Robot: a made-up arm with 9 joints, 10 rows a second.
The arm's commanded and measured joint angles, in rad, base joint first. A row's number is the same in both.
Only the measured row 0 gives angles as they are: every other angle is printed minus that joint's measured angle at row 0.
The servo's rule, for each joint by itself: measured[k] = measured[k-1] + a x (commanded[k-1-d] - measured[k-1]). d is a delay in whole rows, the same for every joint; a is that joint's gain. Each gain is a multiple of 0.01, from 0.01 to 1. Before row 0 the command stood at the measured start. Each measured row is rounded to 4 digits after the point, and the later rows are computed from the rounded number. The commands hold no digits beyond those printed.
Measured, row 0:
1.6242 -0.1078 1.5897 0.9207 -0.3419 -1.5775 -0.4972 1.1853 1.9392
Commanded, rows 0 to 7:
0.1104 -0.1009 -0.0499 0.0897 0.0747 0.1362 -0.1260 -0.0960 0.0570
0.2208 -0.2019 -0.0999 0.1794 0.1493 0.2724 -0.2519 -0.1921 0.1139
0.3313 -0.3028 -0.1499 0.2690 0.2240 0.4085 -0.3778 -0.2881 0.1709
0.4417 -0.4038 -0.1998 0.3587 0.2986 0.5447 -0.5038 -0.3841 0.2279
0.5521 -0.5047 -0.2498 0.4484 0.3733 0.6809 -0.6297 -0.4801 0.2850
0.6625 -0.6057 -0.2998 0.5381 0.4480 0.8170 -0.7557 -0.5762 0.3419
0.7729 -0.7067 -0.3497 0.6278 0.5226 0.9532 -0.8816 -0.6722 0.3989
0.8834 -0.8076 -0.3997 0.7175 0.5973 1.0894 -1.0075 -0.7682 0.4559
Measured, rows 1 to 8:
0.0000 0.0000 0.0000 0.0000 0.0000 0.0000 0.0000 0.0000 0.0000
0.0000 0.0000 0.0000 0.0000 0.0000 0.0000 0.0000 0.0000 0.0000
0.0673 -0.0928 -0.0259 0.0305 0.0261 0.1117 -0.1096 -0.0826 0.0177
0.1609 -0.1932 -0.0644 0.0811 0.0692 0.2435 -0.2334 -0.1768 0.0475
0.2648 -0.2940 -0.1089 0.1450 0.1234 0.3788 -0.3590 -0.2725 0.0858
0.3727 -0.3950 -0.1562 0.2177 0.1847 0.5148 -0.4850 -0.3685 0.1299
0.4821 -0.4959 -0.2049 0.2961 0.2507 0.6510 -0.6109 -0.4645 0.1780
0.5921 -0.5969 -0.2542 0.3784 0.3198 0.7871 -0.7369 -0.5606 0.2288
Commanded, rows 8 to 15:
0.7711 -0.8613 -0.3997 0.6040 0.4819 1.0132 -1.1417 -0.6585 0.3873
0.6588 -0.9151 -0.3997 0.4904 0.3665 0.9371 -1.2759 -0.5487 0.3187
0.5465 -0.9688 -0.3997 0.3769 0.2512 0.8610 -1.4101 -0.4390 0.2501
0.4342 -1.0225 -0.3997 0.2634 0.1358 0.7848 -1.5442 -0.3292 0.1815
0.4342 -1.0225 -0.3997 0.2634 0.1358 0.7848 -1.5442 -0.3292 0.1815
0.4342 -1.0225 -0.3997 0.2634 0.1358 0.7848 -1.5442 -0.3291 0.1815
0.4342 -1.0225 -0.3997 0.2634 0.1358 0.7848 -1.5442 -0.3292 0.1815
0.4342 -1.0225 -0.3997 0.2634 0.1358 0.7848 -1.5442 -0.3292 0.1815
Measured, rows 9 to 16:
0.7024 -0.6979 -0.3039 0.4632 0.3908 0.9233 -0.8628 -0.6566 0.2815
0.8128 -0.7988 -0.3537 0.5497 0.4631 1.0595 -0.9887 -0.7526 0.3356
0.7874 -0.8563 -0.3776 0.5682 0.4697 1.0215 -1.1218 -0.6717 0.3516
0.7090 -0.9104 -0.3891 0.5417 0.4336 0.9523 -1.2559 -0.5659 0.3414
0.6099 -0.9641 -0.3946 0.4857 0.3698 0.8774 -1.3901 -0.4568 0.3131
0.5027 -1.0178 -0.3973 0.4101 0.2879 0.8015 -1.5242 -0.3471 0.2723
0.4609 -1.0221 -0.3985 0.3602 0.2347 0.7878 -1.5416 -0.3317 0.2442
0.4446 -1.0225 -0.3991 0.3273 0.2001 0.7853 -1.5439 -0.3295 0.2248

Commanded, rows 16 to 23:
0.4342 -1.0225 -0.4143 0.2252 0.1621 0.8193 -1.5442 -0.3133 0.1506
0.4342 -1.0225 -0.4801 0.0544 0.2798 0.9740 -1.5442 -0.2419 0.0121
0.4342 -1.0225 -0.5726 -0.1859 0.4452 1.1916 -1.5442 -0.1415 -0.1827
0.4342 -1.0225 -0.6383 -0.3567 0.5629 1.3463 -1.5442 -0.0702 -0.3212
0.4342 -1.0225 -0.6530 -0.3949 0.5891 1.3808 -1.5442 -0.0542 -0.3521
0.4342 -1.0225 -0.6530 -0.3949 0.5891 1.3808 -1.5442 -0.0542 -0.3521
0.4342 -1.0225 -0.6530 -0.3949 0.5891 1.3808 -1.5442 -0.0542 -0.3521
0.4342 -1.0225 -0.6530 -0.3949 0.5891 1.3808 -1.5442 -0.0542 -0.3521
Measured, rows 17 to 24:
0.4383 -1.0225 -0.3994 0.3056 0.1776 0.7849 -1.5442 -0.3292 0.2114
0.4358 -1.0225 -0.3996 0.2913 0.1630 0.7848 -1.5442 -0.3292 0.2021
0.4348 -1.0225 -0.4072 0.2688 0.1627 0.8131 -1.5442 -0.3155 0.1861
0.4344 -1.0225 -0.4451 0.1959 0.2037 0.9450 -1.5442 -0.2522 0.1322
0.4343 -1.0225 -0.5114 0.0661 0.2882 1.1472 -1.5442 -0.1570 0.0346
0.4342 -1.0225 -0.5774 -0.0777 0.3843 1.3105 -1.5442 -0.0824 -0.0757
0.4342 -1.0225 -0.6167 -0.1855 0.4560 1.3681 -1.5442 -0.0581 -0.1614
0.4342 -1.0225 -0.6356 -0.2567 0.5026 1.3785 -1.5442 -0.0547 -0.2205

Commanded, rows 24 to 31:
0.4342 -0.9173 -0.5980 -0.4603 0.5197 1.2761 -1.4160 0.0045 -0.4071
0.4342 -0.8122 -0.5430 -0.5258 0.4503 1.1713 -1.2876 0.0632 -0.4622
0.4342 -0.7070 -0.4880 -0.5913 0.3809 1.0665 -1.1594 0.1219 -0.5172
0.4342 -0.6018 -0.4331 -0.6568 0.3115 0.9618 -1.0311 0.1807 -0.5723
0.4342 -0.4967 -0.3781 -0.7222 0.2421 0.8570 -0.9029 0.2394 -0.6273
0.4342 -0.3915 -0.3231 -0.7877 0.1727 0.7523 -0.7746 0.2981 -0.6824
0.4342 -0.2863 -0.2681 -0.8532 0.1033 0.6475 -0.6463 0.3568 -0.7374
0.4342 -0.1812 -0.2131 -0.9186 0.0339 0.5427 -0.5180 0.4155 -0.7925
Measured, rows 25 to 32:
0.4342 -1.0225 -0.6446 -0.3037 0.5329 1.3804 -1.5442 -0.0543 -0.2613
0.4342 -1.0225 -0.6490 -0.3347 0.5526 1.3807 -1.5442 -0.0542 -0.2894
0.4342 -0.9257 -0.6225 -0.3774 0.5411 1.2949 -1.4327 -0.0037 -0.3259
0.4342 -0.8213 -0.5812 -0.4279 0.5093 1.1935 -1.3065 0.0538 -0.3682
0.4342 -0.7161 -0.5327 -0.4835 0.4644 1.0894 -1.1785 0.1124 -0.4144
0.4342 -0.6109 -0.4809 -0.5424 0.4109 0.9848 -1.0503 0.1711 -0.4633
0.4342 -0.5058 -0.4274 -0.6035 0.3518 0.8800 -0.9221 0.2298 -0.5141
0.4342 -0.4006 -0.3732 -0.6661 0.2891 0.7753 -0.7938 0.2885 -0.5663

